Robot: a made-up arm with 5 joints. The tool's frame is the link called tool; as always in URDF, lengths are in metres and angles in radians. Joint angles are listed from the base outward.
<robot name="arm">
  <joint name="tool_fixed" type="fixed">
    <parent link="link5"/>
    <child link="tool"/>
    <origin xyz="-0.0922 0.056 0.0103" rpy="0 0 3.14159"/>
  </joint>
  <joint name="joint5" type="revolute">
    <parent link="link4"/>
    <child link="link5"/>
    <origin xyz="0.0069 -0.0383 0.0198"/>
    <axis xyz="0 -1 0"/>
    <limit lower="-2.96" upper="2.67"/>
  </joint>
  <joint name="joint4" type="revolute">
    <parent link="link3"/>
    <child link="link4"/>
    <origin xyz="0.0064 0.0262 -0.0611"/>
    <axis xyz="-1 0 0"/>
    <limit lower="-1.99" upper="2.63"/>
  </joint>
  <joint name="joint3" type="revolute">
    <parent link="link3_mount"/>
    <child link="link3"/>
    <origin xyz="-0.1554 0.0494 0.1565"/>
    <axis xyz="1 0 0"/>
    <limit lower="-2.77" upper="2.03"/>
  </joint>
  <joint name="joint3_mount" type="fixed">
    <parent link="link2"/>
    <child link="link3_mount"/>
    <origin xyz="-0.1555 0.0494 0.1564"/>
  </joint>
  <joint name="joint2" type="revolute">
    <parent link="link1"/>
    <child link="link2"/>
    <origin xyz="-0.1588 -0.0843 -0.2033"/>
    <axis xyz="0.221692 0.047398 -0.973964"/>
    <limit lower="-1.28" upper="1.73"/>
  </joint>
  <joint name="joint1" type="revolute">
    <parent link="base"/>
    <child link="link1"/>
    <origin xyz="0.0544 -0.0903 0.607"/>
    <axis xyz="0 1 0"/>
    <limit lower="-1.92" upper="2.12"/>
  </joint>
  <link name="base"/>
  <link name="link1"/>
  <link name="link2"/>
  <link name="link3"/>
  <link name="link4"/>
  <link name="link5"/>
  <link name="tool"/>
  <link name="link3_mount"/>
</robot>
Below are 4 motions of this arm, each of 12 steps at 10 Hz.
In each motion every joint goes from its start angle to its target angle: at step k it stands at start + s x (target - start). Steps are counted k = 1, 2, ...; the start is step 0. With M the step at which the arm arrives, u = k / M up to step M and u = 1 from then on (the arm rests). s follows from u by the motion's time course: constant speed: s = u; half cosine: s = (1 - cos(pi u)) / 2; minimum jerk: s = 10 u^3 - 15 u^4 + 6 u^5.
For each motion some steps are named. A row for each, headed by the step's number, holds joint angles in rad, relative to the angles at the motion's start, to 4 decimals.
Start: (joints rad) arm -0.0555 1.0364 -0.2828 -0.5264 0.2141
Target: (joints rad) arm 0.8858 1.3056 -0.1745 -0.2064 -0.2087
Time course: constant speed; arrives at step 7
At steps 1, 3, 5, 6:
1: 0.1345 0.0385 0.0155 0.0457 -0.0604
3: 0.4034 0.1154 0.0464 0.1371 -0.1812
5: 0.6724 0.1923 0.0774 0.2286 -0.3020
6: 0.8068 0.2307 0.0928 0.2743 -0.3624

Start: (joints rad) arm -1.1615 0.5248 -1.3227 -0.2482 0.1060
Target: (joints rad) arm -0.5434 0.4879 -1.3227 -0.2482 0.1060
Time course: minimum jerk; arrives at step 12
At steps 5, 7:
5: 0.2142 -0.0128 0.0000 0.0000 0.0000
7: 0.4039 -0.0241 0.0000 0.0000 0.0000

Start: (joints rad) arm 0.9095 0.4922 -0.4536 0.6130 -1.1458
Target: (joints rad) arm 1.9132 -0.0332 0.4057 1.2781 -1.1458
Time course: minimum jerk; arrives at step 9
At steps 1, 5, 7, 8, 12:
1: 0.0116 -0.0061 0.0099 0.0077 0.0000
5: 0.6055 -0.3170 0.5184 0.4013 0.0000
7: 0.9270 -0.4853 0.7936 0.6143 0.0000
8: 0.9921 -0.5193 0.8494 0.6574 0.0000
12: 1.0037 -0.5254 0.8593 0.6651 0.0000

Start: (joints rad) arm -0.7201 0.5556 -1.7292 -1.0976 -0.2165
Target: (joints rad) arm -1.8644 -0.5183 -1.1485 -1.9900 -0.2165
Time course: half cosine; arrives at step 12
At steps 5, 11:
5: -0.4241 -0.3980 0.2152 -0.3307 0.0000
11: -1.1248 -1.0556 0.5708 -0.8772 0.0000

